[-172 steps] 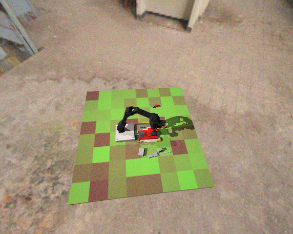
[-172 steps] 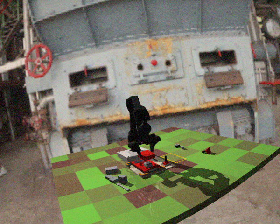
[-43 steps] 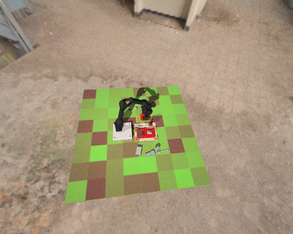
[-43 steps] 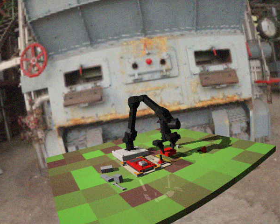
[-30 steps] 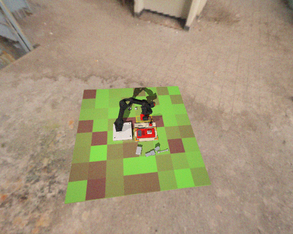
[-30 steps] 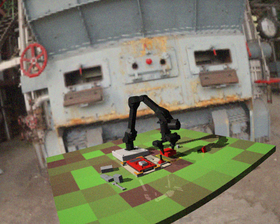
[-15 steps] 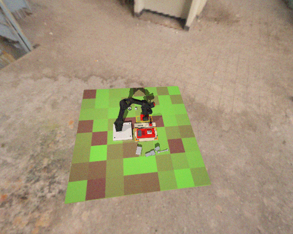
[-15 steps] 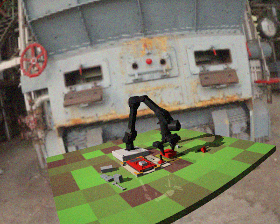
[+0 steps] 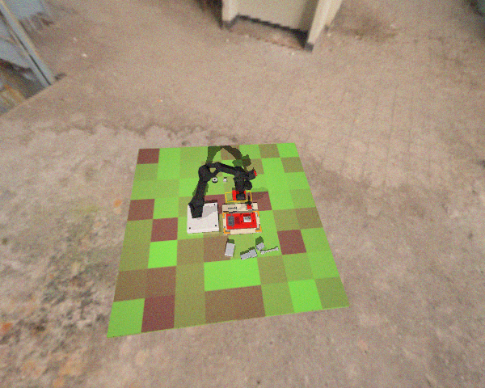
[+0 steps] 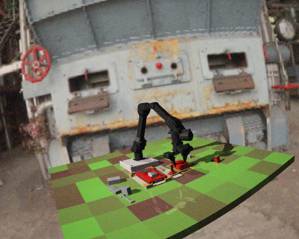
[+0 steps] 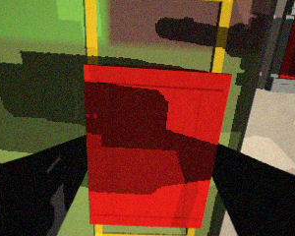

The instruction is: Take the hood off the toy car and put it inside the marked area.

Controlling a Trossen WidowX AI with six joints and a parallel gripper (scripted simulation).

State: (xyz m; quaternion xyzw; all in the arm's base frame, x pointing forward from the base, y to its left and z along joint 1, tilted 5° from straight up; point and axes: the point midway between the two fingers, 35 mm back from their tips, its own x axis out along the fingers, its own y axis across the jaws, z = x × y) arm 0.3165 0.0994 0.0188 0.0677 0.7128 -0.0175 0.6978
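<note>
Right now the grey mount is 50 mm ahead of my gripper tip, 100 mm to the right of it and 20 mm above it. From my gripper tip the other things lie so: hood (10 mm above).
</note>
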